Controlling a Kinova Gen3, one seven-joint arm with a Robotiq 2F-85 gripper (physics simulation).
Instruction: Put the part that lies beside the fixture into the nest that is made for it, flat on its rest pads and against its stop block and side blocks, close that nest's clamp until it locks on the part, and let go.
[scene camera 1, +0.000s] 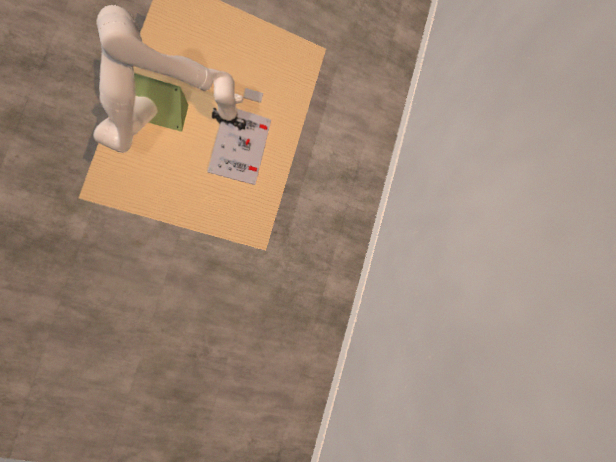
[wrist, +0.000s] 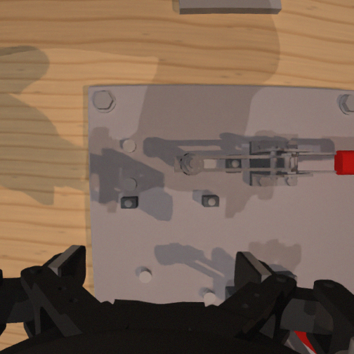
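Seen in the pictures: gripper, between the fingertips: (scene camera 1: 229, 125); arm's base, origin of its link: (scene camera 1: 146, 107).
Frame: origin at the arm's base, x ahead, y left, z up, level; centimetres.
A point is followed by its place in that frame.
Observation:
The part, a flat grey block (scene camera 1: 253, 95) {y 28.5, x 40.1, z -4.9 cm} (wrist: 230, 6), lies on the table beside the fixture plate (scene camera 1: 262, 145) {y 6.0, x 53.0, z -4.4 cm} (wrist: 305, 215); the wrist view cuts it off at the top edge. The nest nearest the part has round light pads (wrist: 129, 145) and small dark blocks (wrist: 129, 202) (wrist: 210, 201); no part lies in it. Its clamp (wrist: 274, 162) has a thin arm with a round tip (wrist: 191, 164) and a red handle (scene camera 1: 263, 127) {y 13.4, x 50.7, z -0.8 cm} (wrist: 344, 162); whether it is locked I cannot tell. My gripper (scene camera 1: 229, 120) {y 6.4, x 36.5, z 2.2 cm} (wrist: 160, 265) is open and empty above the plate.
Two more red clamp handles (scene camera 1: 247, 142) {y 1.5, x 46.8, z 4.3 cm} (scene camera 1: 253, 169) {y -8.4, x 53.4, z 0.1 cm} stand on the plate, among further pads and blocks. Hex bolts (wrist: 104, 101) stand at the plate's corners. A green box-like object (scene camera 1: 167, 105) {y 3.6, x 8.8, z 2.6 cm} is near the arm's base. The wooden table (scene camera 1: 185, 200) {y -33.3, x 28.5, z -5.9 cm} extends around the plate.

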